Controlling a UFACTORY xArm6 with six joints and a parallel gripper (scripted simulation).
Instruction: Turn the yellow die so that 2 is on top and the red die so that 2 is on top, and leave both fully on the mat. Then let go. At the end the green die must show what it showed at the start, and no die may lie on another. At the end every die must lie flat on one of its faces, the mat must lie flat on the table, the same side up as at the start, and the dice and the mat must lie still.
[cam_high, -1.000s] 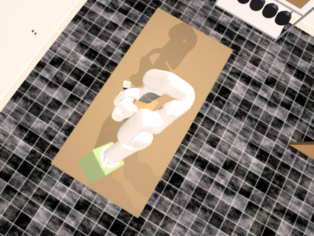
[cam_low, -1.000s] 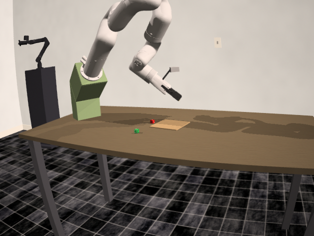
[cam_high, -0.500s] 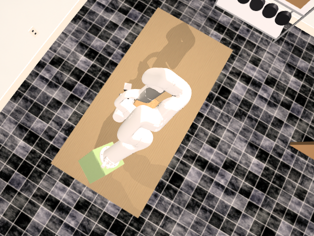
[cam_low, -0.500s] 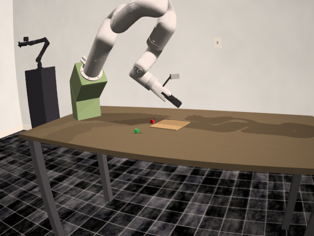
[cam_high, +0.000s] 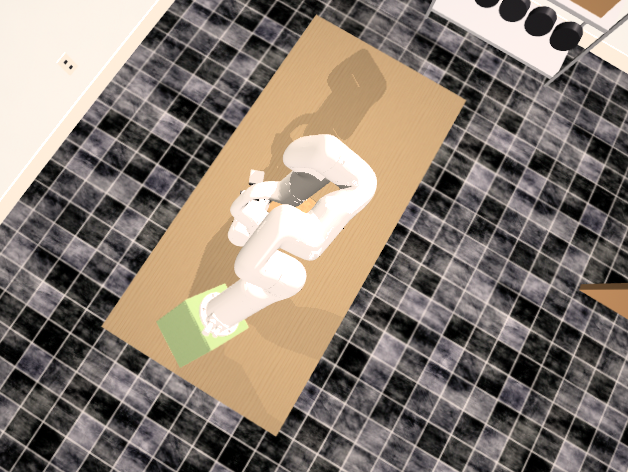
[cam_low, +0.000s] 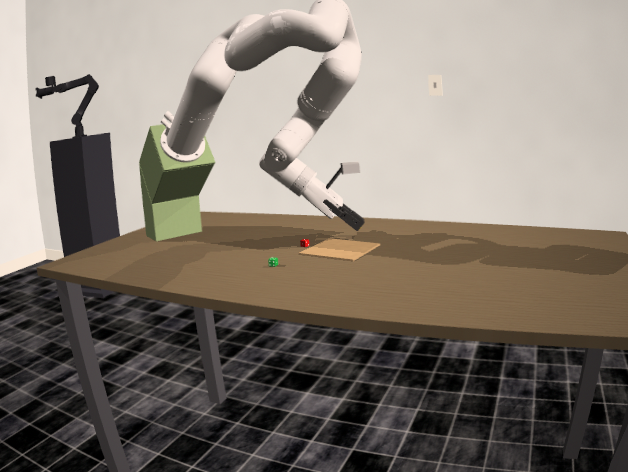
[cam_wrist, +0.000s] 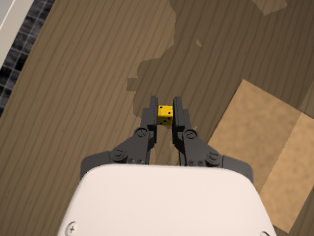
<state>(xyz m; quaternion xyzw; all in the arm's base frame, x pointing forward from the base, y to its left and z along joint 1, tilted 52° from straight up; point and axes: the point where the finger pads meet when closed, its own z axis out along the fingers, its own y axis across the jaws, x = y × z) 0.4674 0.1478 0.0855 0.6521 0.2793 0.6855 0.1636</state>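
Now: the yellow die 2 cm below my hand and 1 cm ahead of it. Also, from my hand: red die 11 cm to the right, 10 cm behind, 3 cm below; green die 27 cm to the right, 13 cm behind, 3 cm below; tan mat 13 cm to the right, 4 cm below, 1 cm behind.
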